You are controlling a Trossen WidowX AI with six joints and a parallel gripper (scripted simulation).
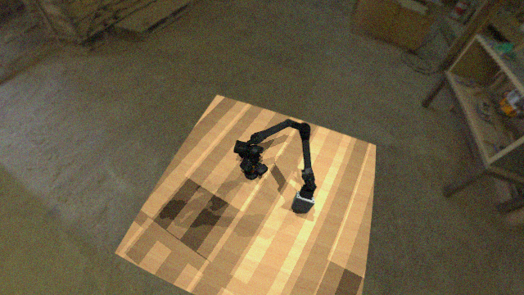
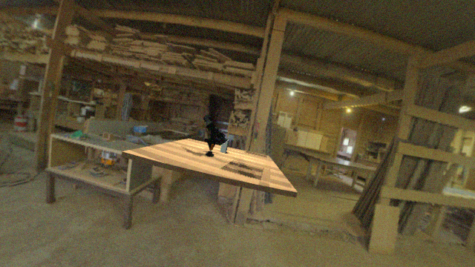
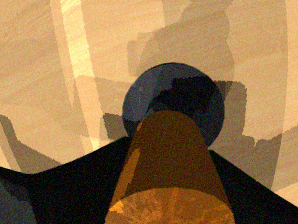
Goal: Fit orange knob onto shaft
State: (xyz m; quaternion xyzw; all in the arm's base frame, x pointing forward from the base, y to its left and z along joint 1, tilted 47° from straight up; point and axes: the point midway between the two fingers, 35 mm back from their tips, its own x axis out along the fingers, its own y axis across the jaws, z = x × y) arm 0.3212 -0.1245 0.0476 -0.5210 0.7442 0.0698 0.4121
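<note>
Now: gripper tip 3 cm below the orange knob. The rest, counted from my gripper tip: dark pedestal: 1 cm ahead, 4 cm below.
</note>
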